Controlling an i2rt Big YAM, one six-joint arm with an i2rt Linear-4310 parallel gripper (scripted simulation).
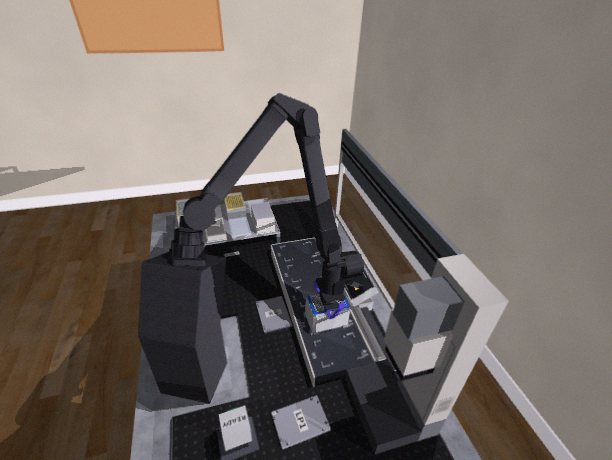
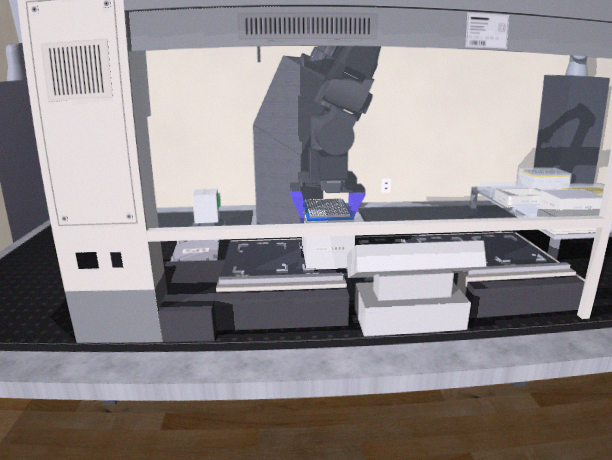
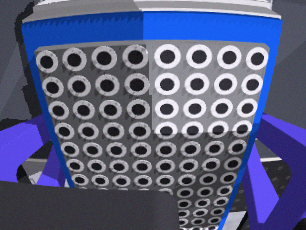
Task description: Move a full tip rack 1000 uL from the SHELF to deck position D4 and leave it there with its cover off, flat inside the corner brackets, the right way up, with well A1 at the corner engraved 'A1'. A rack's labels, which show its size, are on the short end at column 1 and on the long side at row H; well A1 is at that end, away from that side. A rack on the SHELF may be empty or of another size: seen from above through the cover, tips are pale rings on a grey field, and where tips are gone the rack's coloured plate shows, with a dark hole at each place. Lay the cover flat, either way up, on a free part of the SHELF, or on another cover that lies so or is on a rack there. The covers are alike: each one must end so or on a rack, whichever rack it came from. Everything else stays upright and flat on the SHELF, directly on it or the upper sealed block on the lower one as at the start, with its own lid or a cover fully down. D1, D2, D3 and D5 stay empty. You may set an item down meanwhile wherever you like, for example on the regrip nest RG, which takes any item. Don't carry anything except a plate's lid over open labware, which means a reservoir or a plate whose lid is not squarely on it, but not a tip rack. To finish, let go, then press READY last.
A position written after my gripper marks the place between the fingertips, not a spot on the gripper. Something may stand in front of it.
Observation:
I see my gripper (image 3: 153, 112) and a tip rack (image 2: 323, 252).
The tip rack shows as well in image 1 (image 1: 318, 320) and in image 3 (image 3: 173, 103).

